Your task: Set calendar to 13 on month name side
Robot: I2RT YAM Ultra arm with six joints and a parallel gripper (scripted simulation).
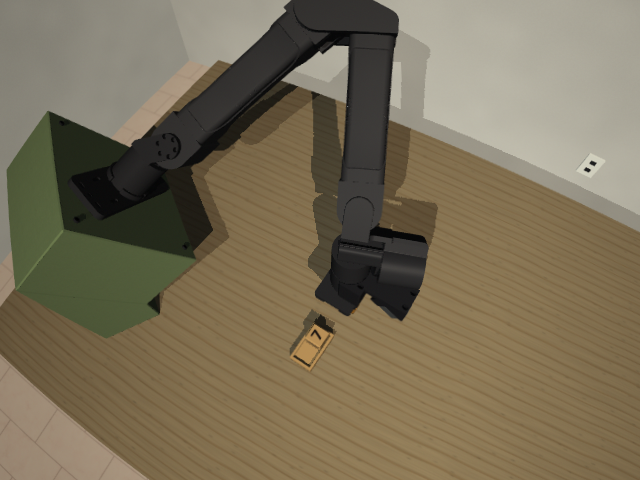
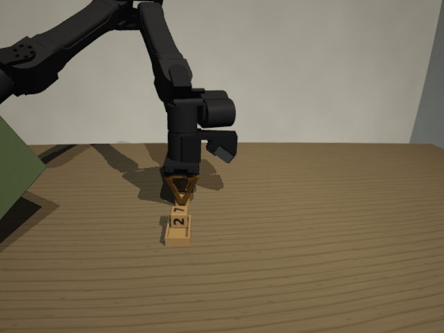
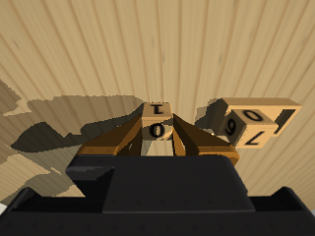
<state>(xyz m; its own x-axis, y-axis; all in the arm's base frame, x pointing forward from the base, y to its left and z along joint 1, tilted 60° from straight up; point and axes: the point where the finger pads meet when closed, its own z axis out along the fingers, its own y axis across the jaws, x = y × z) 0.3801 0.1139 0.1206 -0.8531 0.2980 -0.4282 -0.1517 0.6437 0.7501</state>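
Right now the wooden cube is right at my hand. Round my hand: wooden tray 20 mm ahead, 100 mm to the right, 10 mm below.
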